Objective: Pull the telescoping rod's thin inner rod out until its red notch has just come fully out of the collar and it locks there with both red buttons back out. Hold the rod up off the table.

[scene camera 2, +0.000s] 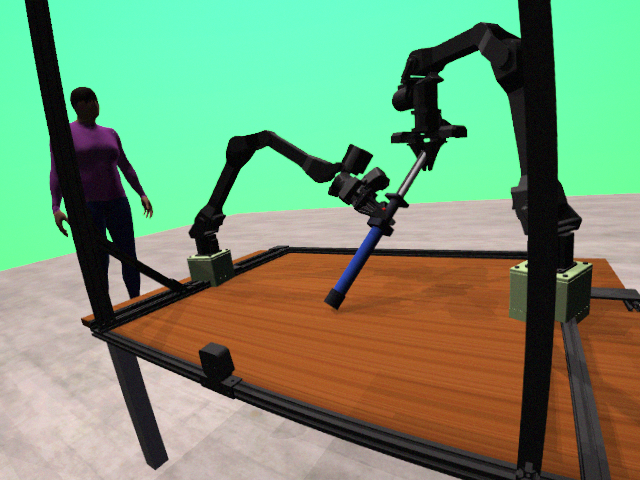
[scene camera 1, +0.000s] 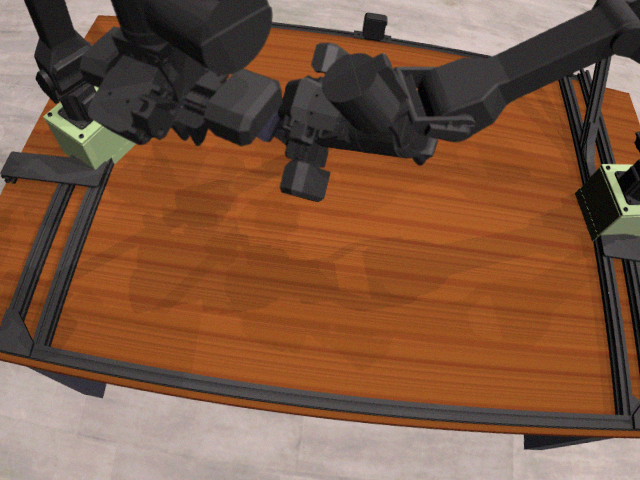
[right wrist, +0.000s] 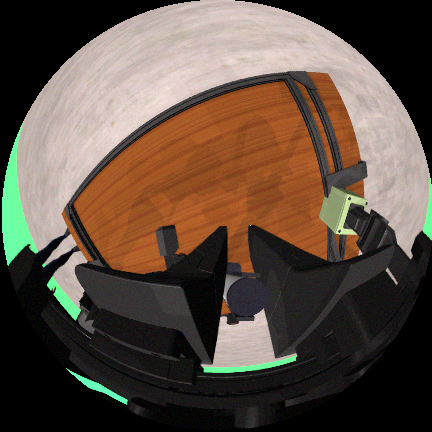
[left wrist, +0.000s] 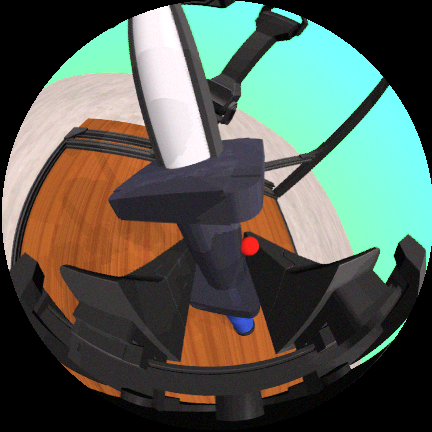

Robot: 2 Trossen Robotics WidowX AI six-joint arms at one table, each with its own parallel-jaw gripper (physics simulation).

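Note:
The rod slants through the air in scene camera 2, its blue tube pointing down to a black end cap. The gap under the cap is hard to judge. My left gripper is shut on the dark collar. One red button stands out beside the collar; the other is hidden. The pale inner rod runs up from the collar to my right gripper, shut on its upper end. No red notch shows on it.
Black frame rails edge the wooden table. A small black box is mounted on one rail. A dark upright post crosses the view in front of the right arm. A person stands beyond the table.

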